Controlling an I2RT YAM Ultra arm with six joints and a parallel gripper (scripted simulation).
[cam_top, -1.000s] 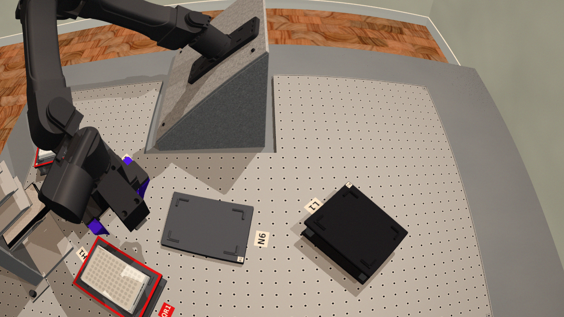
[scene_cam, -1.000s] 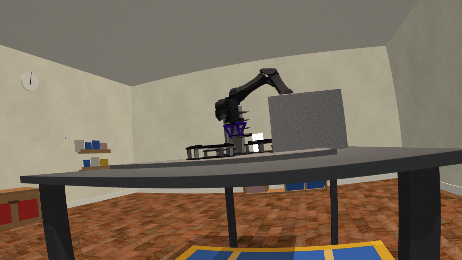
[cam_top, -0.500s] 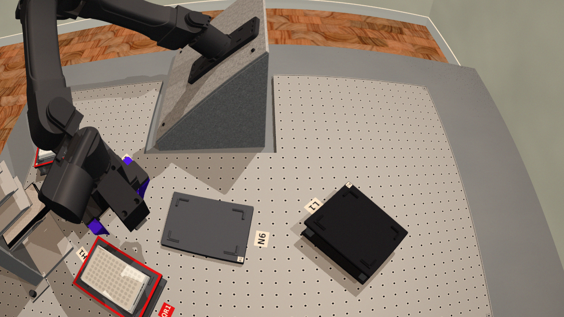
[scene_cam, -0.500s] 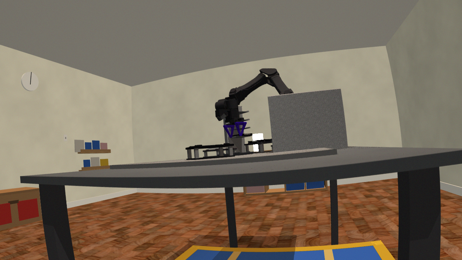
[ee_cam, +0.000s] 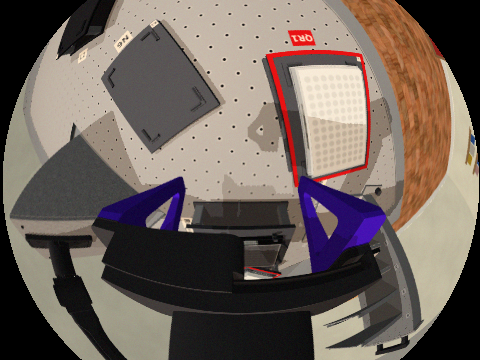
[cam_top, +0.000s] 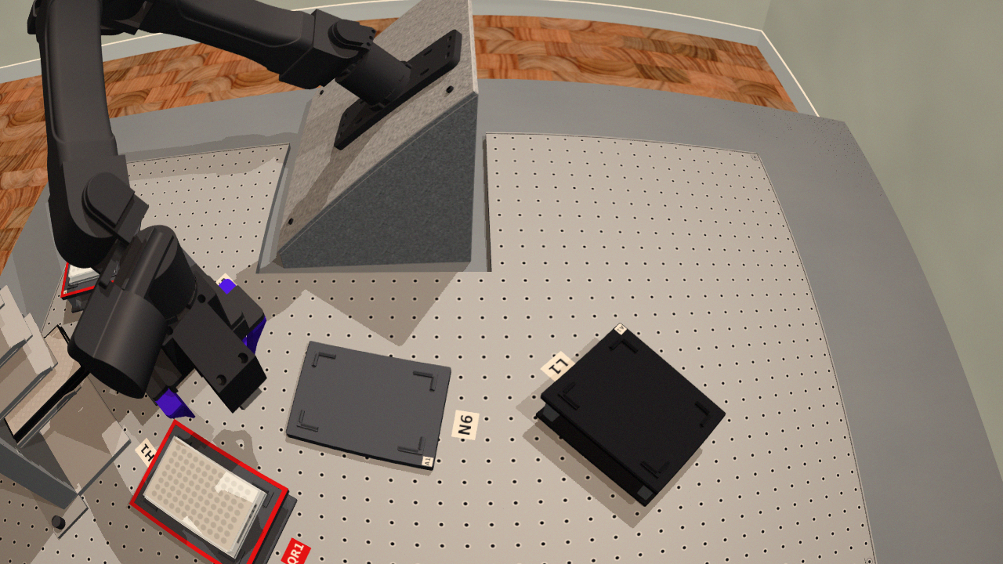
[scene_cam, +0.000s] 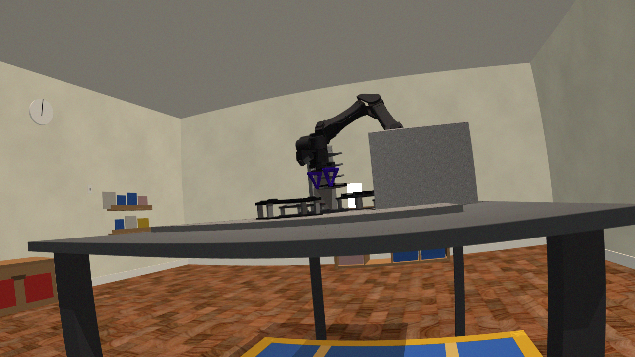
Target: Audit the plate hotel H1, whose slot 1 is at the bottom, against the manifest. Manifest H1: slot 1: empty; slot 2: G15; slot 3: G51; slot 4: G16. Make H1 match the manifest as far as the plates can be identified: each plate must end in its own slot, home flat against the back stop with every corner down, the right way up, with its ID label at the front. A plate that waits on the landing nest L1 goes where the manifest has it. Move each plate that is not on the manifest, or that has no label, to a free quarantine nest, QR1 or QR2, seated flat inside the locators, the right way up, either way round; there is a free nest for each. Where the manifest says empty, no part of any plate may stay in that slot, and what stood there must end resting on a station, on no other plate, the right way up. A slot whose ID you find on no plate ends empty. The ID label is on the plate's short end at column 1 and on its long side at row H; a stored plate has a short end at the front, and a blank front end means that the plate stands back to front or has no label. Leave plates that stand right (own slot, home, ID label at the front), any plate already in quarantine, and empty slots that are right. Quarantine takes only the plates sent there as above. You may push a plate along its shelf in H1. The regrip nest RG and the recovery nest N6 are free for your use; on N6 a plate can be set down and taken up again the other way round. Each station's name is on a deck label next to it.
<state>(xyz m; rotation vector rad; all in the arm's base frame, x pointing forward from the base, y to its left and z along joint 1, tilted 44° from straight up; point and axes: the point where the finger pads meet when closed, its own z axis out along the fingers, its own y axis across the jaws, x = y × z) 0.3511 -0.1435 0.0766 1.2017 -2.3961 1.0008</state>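
Now: hand 11 cm past the regrip nest RG, 13 cm to the left of it and 5 cm above it. From my hand the other things lie so: QR1 label: 15 cm ahead, 7 cm to the left, 11 cm below; quarantine nest QR1: 11 cm ahead, 3 cm to the right, 7 cm below; recovery nest N6: 4 cm behind, 14 cm to the left, 10 cm below.
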